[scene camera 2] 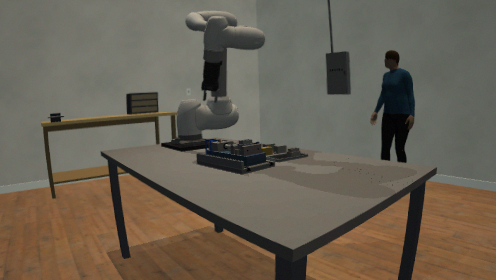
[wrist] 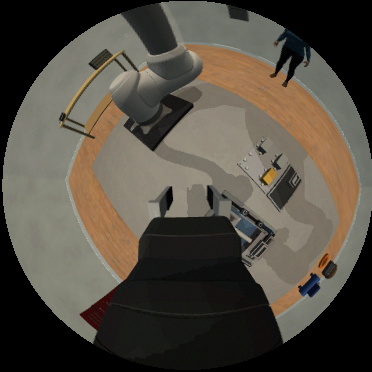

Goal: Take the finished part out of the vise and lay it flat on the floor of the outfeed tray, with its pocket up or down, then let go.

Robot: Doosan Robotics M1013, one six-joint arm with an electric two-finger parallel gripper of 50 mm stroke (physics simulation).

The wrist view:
my gripper: 189, 192
light plate: 256, 163
